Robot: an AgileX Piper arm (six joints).
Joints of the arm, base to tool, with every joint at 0 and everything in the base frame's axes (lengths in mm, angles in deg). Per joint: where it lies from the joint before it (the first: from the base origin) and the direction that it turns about. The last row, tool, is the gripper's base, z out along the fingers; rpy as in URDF.
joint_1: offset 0 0 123 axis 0 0 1
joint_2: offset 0 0 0 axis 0 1 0
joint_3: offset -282.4 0 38.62 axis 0 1 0
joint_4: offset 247.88 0 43.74 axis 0.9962 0 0.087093
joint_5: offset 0 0 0 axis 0 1 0
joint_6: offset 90.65 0 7.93 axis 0.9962 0 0.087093
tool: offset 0 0 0 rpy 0 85 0
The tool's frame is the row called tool.
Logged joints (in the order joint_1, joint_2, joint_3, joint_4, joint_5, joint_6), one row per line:
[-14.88 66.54 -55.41 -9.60 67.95 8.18]
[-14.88 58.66 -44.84 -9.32 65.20 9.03]
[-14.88 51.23 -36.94 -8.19 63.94 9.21]
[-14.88 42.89 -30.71 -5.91 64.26 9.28]
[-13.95 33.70 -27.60 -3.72 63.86 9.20]
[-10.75 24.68 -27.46 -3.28 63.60 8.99]
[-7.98 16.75 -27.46 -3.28 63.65 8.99]
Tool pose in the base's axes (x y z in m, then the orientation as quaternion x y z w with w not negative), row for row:
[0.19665 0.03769 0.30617 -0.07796 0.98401 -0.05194 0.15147]
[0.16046 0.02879 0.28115 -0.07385 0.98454 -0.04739 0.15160]
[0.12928 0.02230 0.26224 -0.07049 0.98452 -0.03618 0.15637]
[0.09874 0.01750 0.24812 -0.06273 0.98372 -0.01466 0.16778]
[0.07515 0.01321 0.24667 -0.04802 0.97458 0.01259 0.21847]
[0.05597 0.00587 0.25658 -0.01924 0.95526 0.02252 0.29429]
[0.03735 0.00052 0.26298 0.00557 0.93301 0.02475 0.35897]
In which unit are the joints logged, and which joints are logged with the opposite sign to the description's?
The joints are logged in degrees. Opposite sign: joint_1.
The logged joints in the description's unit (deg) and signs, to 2 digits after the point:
[14.88 66.54 -55.41 -9.60 67.95 8.18]
[14.88 58.66 -44.84 -9.32 65.20 9.03]
[14.88 51.23 -36.94 -8.19 63.94 9.21]
[14.88 42.89 -30.71 -5.91 64.26 9.28]
[13.95 33.70 -27.60 -3.72 63.86 9.20]
[10.75 24.68 -27.46 -3.28 63.60 8.99]
[7.98 16.75 -27.46 -3.28 63.65 8.99]

